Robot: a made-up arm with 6 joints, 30 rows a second.
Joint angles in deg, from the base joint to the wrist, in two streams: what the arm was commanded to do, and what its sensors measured. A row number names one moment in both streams.
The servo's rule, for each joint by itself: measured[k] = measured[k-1] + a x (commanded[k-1-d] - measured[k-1]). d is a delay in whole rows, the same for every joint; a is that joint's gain. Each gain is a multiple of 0.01, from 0.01 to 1. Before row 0 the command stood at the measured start. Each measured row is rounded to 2 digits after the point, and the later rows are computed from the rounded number. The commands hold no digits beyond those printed.
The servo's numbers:
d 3
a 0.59 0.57 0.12 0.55 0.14 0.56
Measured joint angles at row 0: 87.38, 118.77, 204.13, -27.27, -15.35, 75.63
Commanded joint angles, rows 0 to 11: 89.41, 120.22, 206.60, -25.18, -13.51, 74.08; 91.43, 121.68, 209.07, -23.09, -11.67, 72.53; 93.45, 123.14, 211.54, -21.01, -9.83, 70.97; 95.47, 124.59, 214.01, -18.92, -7.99, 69.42; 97.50, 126.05, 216.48, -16.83, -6.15, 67.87; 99.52, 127.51, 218.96, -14.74, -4.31, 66.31; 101.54, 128.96, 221.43, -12.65, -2.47, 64.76; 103.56, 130.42, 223.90, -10.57, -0.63, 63.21; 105.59, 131.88, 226.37, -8.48, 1.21, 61.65; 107.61, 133.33, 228.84, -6.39, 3.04, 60.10; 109.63, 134.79, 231.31, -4.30, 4.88, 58.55; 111.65, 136.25, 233.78, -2.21, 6.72, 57.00
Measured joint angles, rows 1 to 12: 87.38, 118.77, 204.13, -27.27, -15.35, 75.63; 87.38, 118.77, 204.13, -27.27, -15.35, 75.63; 87.38, 118.77, 204.13, -27.27, -15.35, 75.63; 88.58, 119.60, 204.43, -26.12, -15.09, 74.76; 90.26, 120.79, 204.99, -24.45, -14.61, 73.51; 92.14, 122.13, 205.78, -22.56, -13.94, 72.09; 94.10, 123.53, 206.77, -20.56, -13.11, 70.59; 96.11, 124.97, 207.94, -18.51, -12.14, 69.07; 98.12, 126.42, 209.26, -16.44, -11.04, 67.52; 100.14, 127.87, 210.72, -14.36, -9.84, 65.97; 102.16, 129.32, 212.30, -12.28, -8.55, 64.42; 104.18, 130.78, 213.99, -10.19, -7.18, 62.87
